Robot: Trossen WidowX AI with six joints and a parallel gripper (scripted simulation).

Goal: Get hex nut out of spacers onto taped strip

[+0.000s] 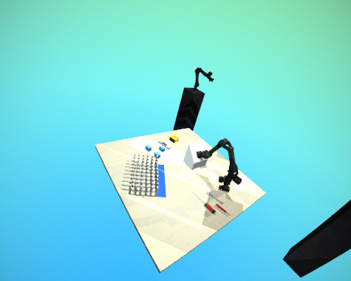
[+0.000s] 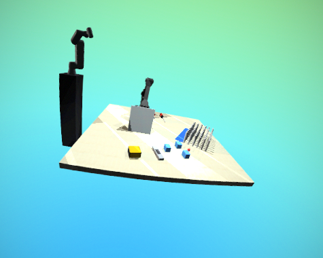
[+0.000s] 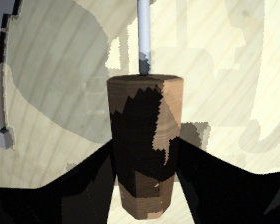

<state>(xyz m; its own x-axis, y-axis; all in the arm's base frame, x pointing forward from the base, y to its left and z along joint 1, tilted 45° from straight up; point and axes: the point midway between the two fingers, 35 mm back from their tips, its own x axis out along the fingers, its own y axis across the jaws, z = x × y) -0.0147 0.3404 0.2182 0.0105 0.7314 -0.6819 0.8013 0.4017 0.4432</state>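
Right now my gripper tip is 60 mm short of the wooden-handled tool and 90 mm to the left of it. The rest, counted from my gripper tip: grey forked tool: 140 mm ahead, 30 mm to the left, 20 mm below; blue taped strip: 470 mm ahead, 370 mm to the right, 20 mm below; red tool: 160 mm ahead, 180 mm to the left, 20 mm below.
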